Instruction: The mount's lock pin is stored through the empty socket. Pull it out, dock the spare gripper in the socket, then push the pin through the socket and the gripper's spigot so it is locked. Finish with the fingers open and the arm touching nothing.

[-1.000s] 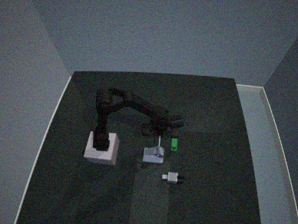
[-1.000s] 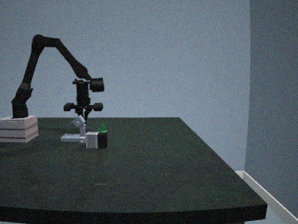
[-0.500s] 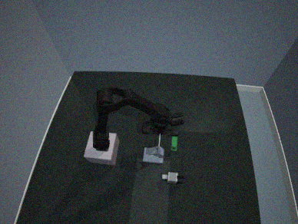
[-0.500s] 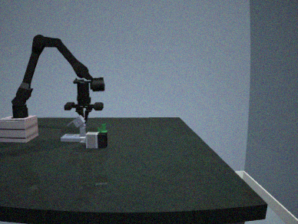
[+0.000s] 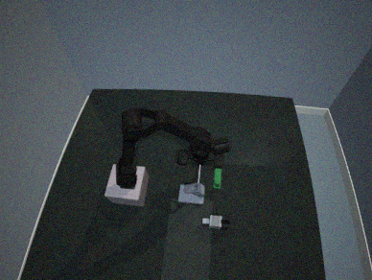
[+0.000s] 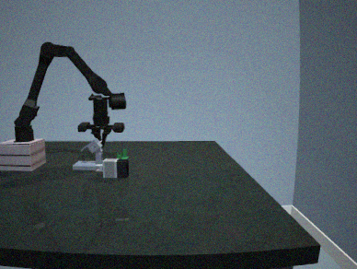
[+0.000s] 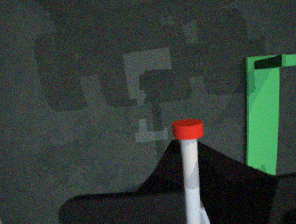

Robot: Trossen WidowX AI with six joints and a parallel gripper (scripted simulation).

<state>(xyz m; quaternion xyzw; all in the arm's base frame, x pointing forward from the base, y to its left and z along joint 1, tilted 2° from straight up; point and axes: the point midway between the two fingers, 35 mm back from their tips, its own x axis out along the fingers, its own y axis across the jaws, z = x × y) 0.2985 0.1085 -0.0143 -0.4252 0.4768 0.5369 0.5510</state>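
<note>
My gripper tip is now 90 mm short of the green rest, 30 mm above it and 20 mm to the left of it. Also, from my gripper tip: grey mount socket 120 mm to the right, 20 mm behind; spare gripper 250 mm to the right, 70 mm ahead, 30 mm below.
</note>
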